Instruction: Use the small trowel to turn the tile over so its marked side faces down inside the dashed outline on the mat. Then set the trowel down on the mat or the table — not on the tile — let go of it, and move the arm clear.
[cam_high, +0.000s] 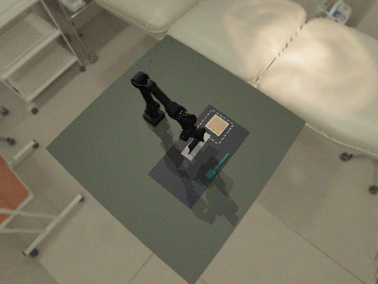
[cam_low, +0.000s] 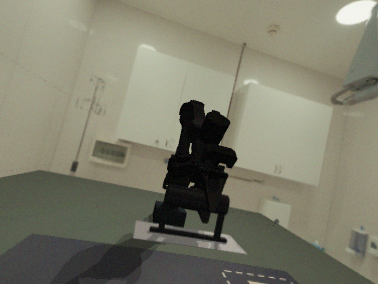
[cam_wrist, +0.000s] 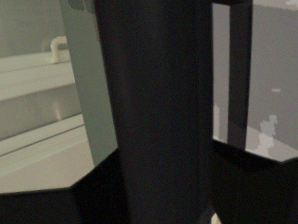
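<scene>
My gripper tip is now 1 cm short of the dark grey mat, 1 cm to the left of it and 16 cm above it. The rest, counted from my gripper tip: teal trowel 16 cm ahead, 1 cm to the right, 14 cm below; then tan tile 6 cm behind, 20 cm to the left, 14 cm below.
</scene>
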